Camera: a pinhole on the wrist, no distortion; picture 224 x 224 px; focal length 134.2 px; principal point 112.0 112.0 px. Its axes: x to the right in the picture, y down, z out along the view. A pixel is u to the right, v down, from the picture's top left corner.
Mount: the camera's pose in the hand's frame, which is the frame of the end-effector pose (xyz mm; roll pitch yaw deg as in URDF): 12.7 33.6 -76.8 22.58 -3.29 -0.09
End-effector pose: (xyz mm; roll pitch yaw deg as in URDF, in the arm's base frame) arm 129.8 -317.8 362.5 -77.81 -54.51 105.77
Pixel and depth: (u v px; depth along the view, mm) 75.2 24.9 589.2
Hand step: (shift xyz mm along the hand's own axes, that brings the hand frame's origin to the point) -172.3 -545.4 310.5
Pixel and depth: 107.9 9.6 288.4
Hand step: -7.0 -280.3 104.2
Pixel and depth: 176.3 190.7 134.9
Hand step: 68.4 54.8 81.6
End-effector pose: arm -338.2 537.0 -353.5 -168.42 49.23 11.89
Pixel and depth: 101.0 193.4 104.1
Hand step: -2.7 52.0 42.9
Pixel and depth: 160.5 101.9 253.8
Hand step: 91.1 -81.6 155.1
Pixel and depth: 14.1 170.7 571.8
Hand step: -439.5 45.7 522.2
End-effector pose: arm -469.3 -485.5 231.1 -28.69 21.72 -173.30
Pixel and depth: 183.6 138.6 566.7
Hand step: 281.9 -80.7 506.0
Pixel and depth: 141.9 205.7 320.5
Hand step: 62.2 117.1 308.5
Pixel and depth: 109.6 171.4 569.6
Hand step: -33.2 47.8 544.3
